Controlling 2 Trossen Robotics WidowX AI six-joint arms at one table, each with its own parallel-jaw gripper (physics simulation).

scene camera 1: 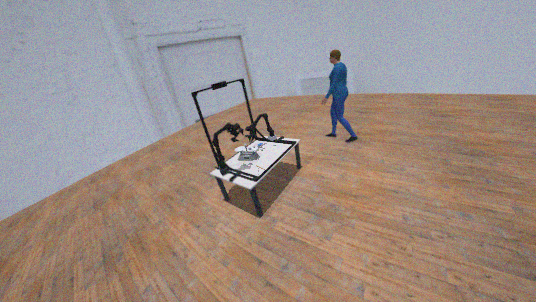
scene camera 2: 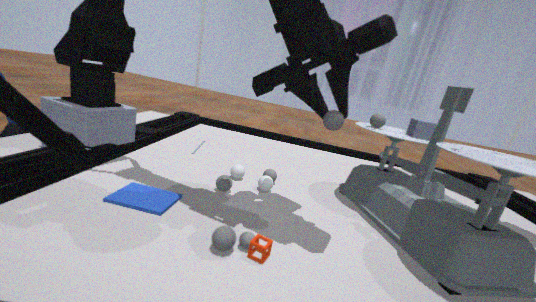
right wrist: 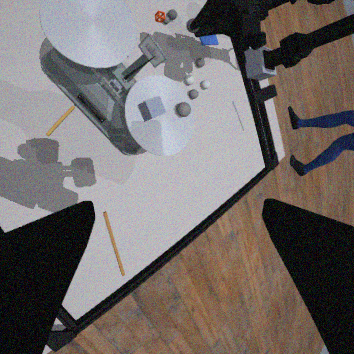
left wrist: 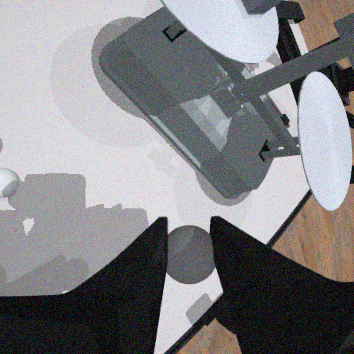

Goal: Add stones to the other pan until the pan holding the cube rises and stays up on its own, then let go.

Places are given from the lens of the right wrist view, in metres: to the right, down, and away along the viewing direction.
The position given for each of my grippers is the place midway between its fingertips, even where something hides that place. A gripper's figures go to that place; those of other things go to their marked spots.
my left gripper (right wrist: pixel 192 31): 0.03, -0.30, 0.38
my right gripper (right wrist: pixel 179 208): 0.00, 0.01, 0.10
